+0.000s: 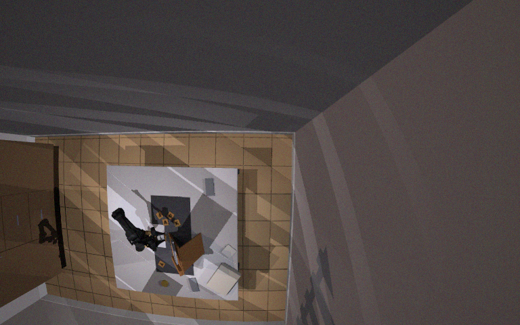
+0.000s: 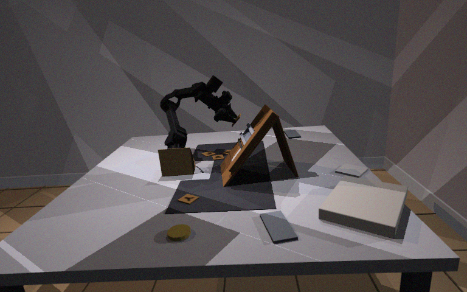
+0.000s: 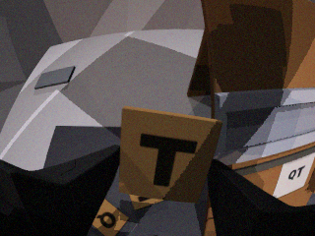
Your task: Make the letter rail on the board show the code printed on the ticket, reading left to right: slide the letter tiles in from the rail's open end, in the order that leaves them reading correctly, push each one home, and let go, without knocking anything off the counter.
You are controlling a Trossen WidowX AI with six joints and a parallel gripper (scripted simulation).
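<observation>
Right now the white ticket is 20 cm to the right of my gripper tip, 11 cm below it and 2 cm ahead of it. From my gripper tip the other things lie so: letter tile (right at my gripper tip); pale slab (50 cm ahead, 20 cm below, 15 cm to the right); dark mat (20 cm below, 11 cm to the right, 8 cm behind).
</observation>
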